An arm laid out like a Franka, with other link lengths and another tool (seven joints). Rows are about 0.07 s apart.
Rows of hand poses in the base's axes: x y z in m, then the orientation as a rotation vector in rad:
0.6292 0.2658 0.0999 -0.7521 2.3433 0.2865
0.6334 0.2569 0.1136 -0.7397 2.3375 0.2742
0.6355 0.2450 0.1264 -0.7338 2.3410 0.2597
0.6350 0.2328 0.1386 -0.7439 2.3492 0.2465
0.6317 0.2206 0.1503 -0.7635 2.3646 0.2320
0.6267 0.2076 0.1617 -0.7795 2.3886 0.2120
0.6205 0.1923 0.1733 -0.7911 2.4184 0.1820
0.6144 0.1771 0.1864 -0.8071 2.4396 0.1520
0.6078 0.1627 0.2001 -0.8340 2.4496 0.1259
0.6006 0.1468 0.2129 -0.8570 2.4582 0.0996
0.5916 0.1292 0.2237 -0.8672 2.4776 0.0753
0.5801 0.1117 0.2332 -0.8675 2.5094 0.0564
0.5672 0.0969 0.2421 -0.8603 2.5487 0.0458
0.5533 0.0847 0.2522 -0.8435 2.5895 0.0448
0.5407 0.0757 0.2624 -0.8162 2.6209 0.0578
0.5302 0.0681 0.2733 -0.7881 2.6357 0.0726
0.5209 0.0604 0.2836 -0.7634 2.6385 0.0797
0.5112 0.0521 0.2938 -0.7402 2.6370 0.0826
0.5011 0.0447 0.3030 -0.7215 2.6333 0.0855
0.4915 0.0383 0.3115 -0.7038 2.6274 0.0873
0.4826 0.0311 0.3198 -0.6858 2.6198 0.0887
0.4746 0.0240 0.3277 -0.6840 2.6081 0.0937
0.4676 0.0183 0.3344 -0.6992 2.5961 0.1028
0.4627 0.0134 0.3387 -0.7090 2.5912 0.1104
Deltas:
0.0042 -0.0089 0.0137 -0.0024 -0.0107 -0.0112
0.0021 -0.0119 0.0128 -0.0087 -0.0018 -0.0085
-0.0005 -0.0122 0.0122 -0.0143 0.0052 0.0026
-0.0033 -0.0122 0.0117 -0.0202 0.0129 0.0079
-0.0050 -0.0130 0.0114 -0.0250 0.0190 0.0026
-0.0062 -0.0153 0.0116 -0.0318 0.0210 -0.0037
-0.0061 -0.0152 0.0131 -0.0305 0.0143 0.0009
-0.0066 -0.0144 0.0137 -0.0278 0.0076 0.0113
-0.0072 -0.0159 0.0128 -0.0264 0.0058 0.0088
-0.0090 -0.0176 0.0108 -0.0243 0.0137 -0.0018
-0.0115 -0.0175 0.0095 -0.0213 0.0243 -0.0101
-0.0129 -0.0148 0.0089 -0.0157 0.0316 -0.0151
-0.0139 -0.0122 0.0101 -0.0074 0.0331 -0.0200
-0.0126 -0.0090 0.0102 0.0065 0.0255 -0.0227
-0.0105 -0.0076 0.0109 0.0120 0.0107 -0.0196
-0.0093 -0.0077 0.0103 0.0091 -0.0011 -0.0162
-0.0097 -0.0083 0.0102 0.0071 -0.0055 -0.0151
-0.0101 -0.0074 0.0092 0.0067 -0.0066 -0.0117
-0.0096 -0.0064 0.0085 0.0063 -0.0086 -0.0109
-0.0089 -0.0072 0.0083 0.0064 -0.0102 -0.0110
-0.0080 -0.0071 0.0079 0.0064 -0.0104 0.0013
-0.0070 -0.0057 0.0067 0.0057 -0.0066 0.0138
-0.0049 -0.0049 0.0043 0.0041 -0.0012 0.0088

